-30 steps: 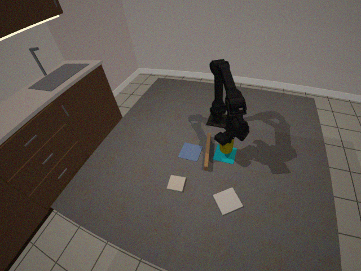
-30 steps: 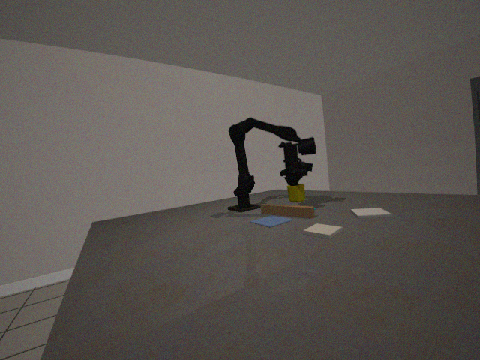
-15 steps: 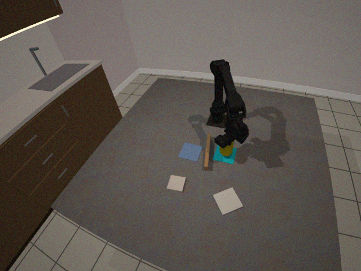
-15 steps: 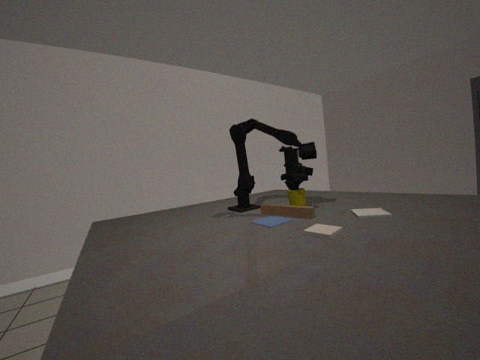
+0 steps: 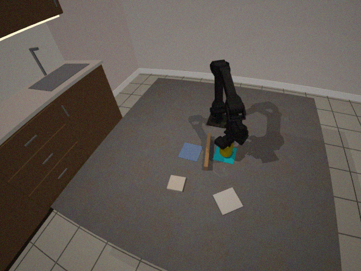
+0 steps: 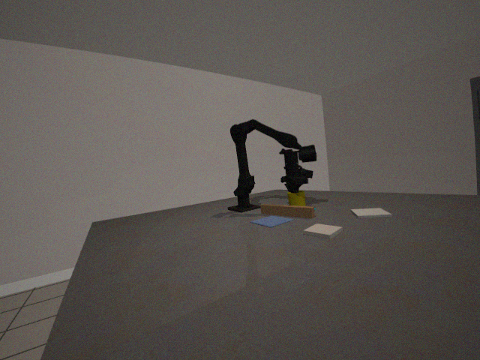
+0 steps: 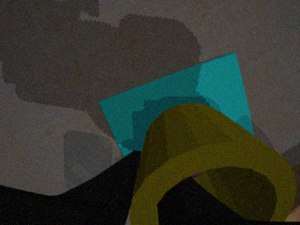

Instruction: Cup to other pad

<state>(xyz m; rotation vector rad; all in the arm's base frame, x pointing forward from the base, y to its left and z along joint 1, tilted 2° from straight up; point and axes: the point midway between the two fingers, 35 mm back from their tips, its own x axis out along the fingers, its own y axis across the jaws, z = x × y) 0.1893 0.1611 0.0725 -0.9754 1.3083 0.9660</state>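
Now: gripper tip 5 cm above the teal pad, 3 cm short of it and 1 cm to the left of it. Round my gripper tip: wooden bar (10 cm to the right, 7 cm ahead, 3 cm below); then yellow cup (2 cm ahead, 1 cm to the right); then purple marble (3 cm to the right, 3 cm ahead, 2 cm below).
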